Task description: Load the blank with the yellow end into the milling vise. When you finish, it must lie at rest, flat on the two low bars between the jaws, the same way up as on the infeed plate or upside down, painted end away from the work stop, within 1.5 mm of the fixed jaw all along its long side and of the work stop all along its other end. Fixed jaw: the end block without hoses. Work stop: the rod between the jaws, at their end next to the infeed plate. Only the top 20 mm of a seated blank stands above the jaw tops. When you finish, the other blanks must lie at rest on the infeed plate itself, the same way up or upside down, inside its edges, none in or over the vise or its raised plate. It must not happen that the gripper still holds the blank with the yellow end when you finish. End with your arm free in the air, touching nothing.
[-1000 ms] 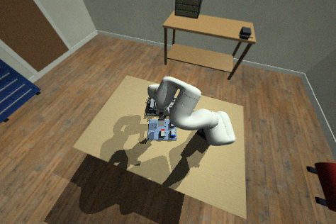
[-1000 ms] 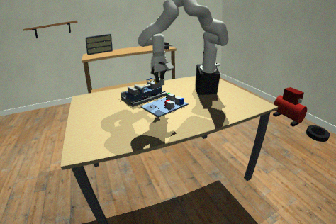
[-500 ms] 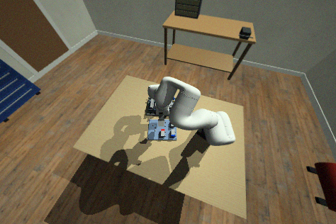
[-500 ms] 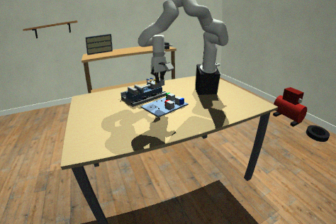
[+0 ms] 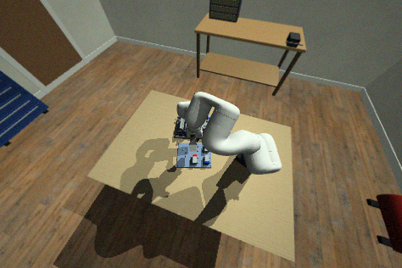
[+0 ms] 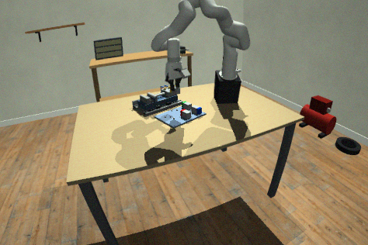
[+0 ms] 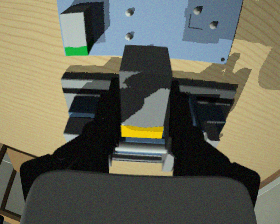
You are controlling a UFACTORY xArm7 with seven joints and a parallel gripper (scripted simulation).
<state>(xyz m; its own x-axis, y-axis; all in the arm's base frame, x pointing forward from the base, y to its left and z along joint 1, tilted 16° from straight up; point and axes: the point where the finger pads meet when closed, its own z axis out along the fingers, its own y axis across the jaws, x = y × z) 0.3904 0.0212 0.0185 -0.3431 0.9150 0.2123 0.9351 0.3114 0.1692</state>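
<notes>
The yellow-ended blank is 2 cm below my hand. The rest, counted from my hand: blue infeed plate: 1 cm behind, 4 cm to the left, 17 cm below; then red-ended blank: 3 cm behind, 8 cm to the left, 15 cm below; then green-ended blank: 8 cm behind, 3 cm to the right, 15 cm below.
</notes>
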